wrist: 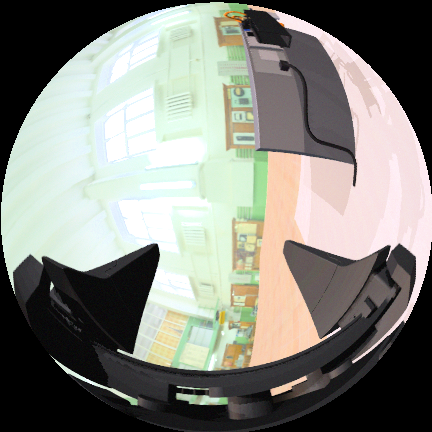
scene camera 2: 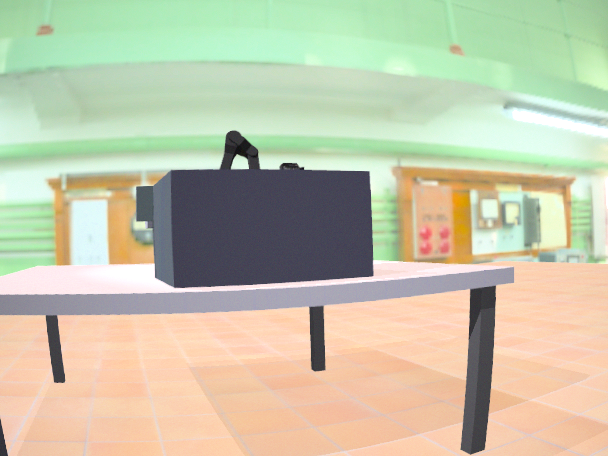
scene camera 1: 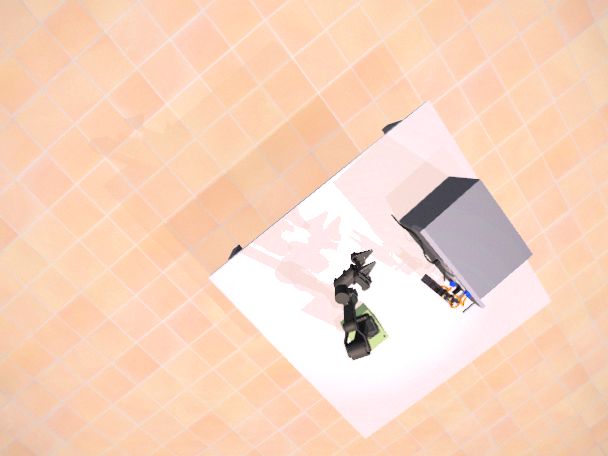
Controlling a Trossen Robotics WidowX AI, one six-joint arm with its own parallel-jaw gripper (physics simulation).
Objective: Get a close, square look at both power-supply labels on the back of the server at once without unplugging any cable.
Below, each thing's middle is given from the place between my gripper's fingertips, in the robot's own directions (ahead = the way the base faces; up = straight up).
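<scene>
Black cable block point(wrist: 263, 33): from my hand, 140 mm ahead, 380 mm to the right, 70 mm below.
</scene>
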